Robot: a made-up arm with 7 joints.
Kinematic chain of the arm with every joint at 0, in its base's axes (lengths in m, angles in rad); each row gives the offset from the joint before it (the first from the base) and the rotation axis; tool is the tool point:
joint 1: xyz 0 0 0.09 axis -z
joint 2: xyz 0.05 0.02 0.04 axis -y
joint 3: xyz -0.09 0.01 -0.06 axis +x
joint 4: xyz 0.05 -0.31 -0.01 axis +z
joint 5: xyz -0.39 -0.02 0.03 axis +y
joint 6: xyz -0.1 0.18 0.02 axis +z
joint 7: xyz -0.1 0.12 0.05 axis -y
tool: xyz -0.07 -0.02 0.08
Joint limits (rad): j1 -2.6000..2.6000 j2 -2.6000..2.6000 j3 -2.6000..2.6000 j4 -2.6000..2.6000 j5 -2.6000..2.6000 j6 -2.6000..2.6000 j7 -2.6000..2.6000
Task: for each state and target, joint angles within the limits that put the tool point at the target. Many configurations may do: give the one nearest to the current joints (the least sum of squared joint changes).
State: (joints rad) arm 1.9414 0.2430 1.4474 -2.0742 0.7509 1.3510 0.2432
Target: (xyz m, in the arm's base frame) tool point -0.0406 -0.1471 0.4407
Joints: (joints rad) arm 1.7409 0.3141 0.9821 -1.9436 0.3274 1.2012 0.3723
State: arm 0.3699 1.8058 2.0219 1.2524 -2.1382 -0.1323 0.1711
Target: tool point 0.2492 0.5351 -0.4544
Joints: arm 0.0346 1.3193 2.2003 1.0213 -1.9654 -0.2698 0.1357
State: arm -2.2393 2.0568 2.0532 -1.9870 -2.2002 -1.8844 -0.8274
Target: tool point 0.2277 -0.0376 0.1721
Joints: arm -2.5282 2.4196 2.2475 -1.6395 -1.9707 -1.9066 -0.7018
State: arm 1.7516 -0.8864 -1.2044 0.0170 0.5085 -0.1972 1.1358
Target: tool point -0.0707 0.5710 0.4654
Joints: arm 1.2284 -0.4990 -1.2101 0.0165 0.2185 -0.1939 1.2204
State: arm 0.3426 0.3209 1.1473 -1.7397 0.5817 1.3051 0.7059
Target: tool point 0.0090 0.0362 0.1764
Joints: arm 0.4439 0.4695 0.7586 -1.7477 0.6282 2.2641 1.0377
